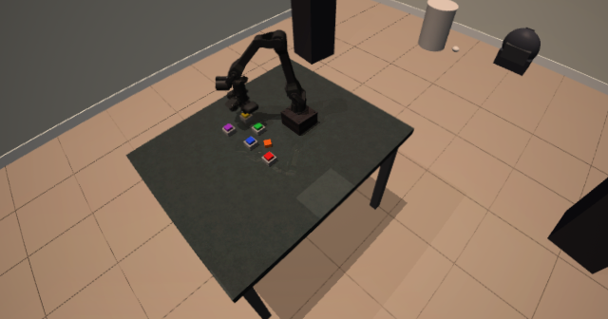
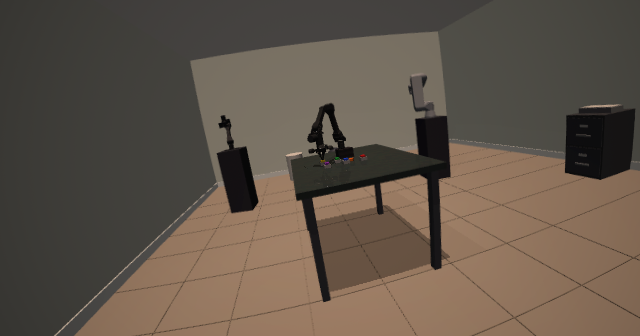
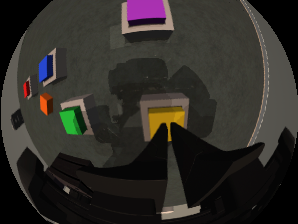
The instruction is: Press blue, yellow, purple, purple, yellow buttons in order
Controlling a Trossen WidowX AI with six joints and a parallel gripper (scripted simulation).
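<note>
The yellow button lies 1 cm below my gripper tip. Round my gripper tip: green button (11 cm to the left, 1 cm below, 1 cm behind); blue button (17 cm to the left, 7 cm ahead, 1 cm below); purple button (11 cm ahead, 3 cm to the left, 1 cm below).
</note>
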